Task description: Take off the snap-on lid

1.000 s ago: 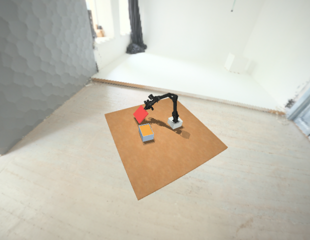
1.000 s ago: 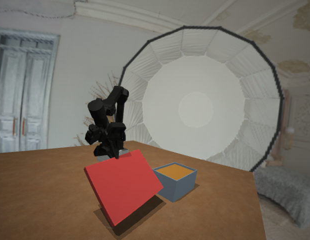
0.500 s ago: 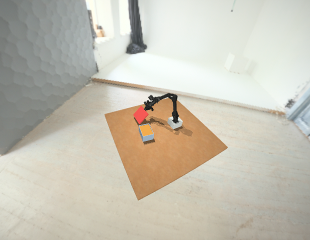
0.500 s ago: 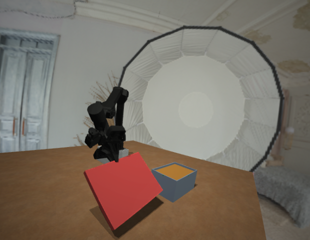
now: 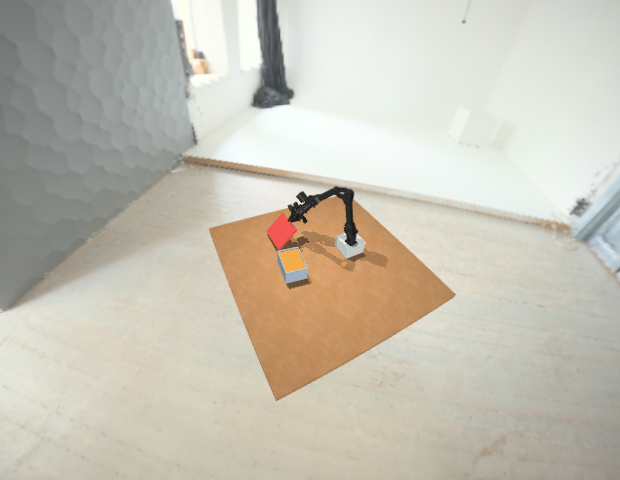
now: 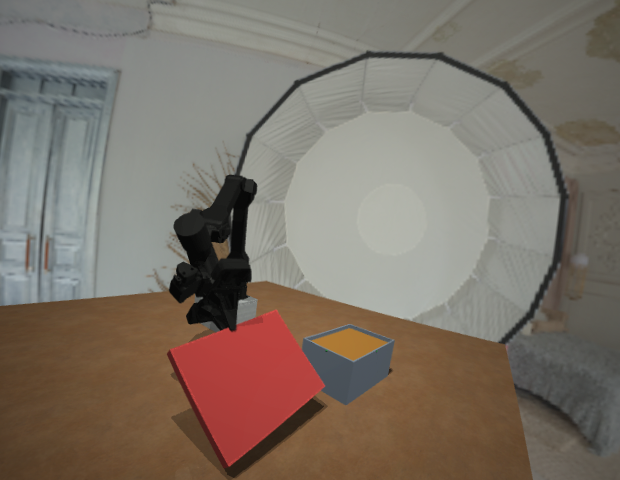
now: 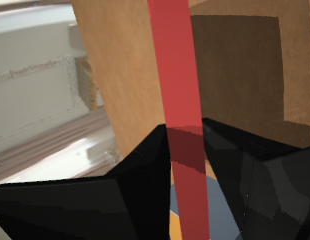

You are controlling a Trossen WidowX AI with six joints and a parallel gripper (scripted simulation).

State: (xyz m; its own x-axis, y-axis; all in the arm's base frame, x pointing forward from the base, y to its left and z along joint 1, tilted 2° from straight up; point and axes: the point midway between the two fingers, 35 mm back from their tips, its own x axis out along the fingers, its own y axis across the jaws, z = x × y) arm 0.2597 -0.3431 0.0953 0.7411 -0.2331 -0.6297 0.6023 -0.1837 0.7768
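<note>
Right now my gripper tip is 6 cm short of the red lid and 5 cm above it. The rest, counted from my gripper tip: grey-blue storage box: 15 cm ahead, 27 cm to the left, 10 cm below.
</note>
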